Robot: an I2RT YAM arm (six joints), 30 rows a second.
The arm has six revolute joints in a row. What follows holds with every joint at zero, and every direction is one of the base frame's. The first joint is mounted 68 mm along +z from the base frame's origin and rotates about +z. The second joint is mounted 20 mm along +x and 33.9 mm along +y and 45.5 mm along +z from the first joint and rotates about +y. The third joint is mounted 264 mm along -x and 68.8 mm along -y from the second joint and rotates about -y. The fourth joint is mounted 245 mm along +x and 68.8 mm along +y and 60 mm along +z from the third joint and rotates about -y. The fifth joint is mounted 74 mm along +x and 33.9 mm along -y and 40.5 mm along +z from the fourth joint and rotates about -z. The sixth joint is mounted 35.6 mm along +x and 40.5 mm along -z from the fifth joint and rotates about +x. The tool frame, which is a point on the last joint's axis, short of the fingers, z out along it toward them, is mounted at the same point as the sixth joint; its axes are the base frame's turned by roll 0, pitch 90 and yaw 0 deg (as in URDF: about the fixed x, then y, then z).
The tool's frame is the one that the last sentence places.
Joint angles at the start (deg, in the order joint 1, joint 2, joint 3, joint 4, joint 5, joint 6):
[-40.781 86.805 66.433 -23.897 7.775 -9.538]
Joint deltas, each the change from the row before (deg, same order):
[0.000 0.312 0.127 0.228 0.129 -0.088]
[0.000 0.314 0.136 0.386 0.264 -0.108]
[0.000 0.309 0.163 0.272 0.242 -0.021]
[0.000 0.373 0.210 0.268 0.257 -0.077]
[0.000 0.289 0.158 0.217 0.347 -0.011]
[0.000 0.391 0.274 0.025 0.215 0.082]
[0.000 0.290 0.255 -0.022 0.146 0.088]
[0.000 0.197 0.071 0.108 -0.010 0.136]
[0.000 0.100 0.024 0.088 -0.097 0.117]
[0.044 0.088 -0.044 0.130 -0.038 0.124]
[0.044 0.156 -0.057 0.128 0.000 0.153]
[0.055 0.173 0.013 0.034 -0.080 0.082]
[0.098 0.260 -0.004 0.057 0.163 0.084]
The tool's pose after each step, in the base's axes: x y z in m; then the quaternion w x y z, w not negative. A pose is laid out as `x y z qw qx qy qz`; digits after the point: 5 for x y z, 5 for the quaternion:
0.25084 -0.22284 0.27111 0.32402 0.27263 0.87813 -0.22267
0.25195 -0.22401 0.27070 0.32437 0.27255 0.87729 -0.22553
0.25298 -0.22510 0.27031 0.32438 0.27310 0.87655 -0.22772
0.25421 -0.22636 0.26982 0.32406 0.27328 0.87599 -0.23010
0.25509 -0.22740 0.26943 0.32340 0.27426 0.87519 -0.23288
0.25621 -0.22855 0.26885 0.32210 0.27558 0.87499 -0.23389
0.25708 -0.22942 0.26865 0.32133 0.27672 0.87475 -0.23450
0.25770 -0.22994 0.26809 0.32151 0.27774 0.87450 -0.23399
0.25807 -0.23018 0.26778 0.32219 0.27832 0.87432 -0.23301
0.25851 -0.23018 0.26720 0.32265 0.27882 0.87419 -0.23226
0.25905 -0.23029 0.26616 0.32243 0.27967 0.87422 -0.23144
0.25971 -0.23036 0.26529 0.32206 0.27967 0.87471 -0.23009
0.26060 -0.23047 0.26387 0.32031 0.28013 0.87521 -0.23010

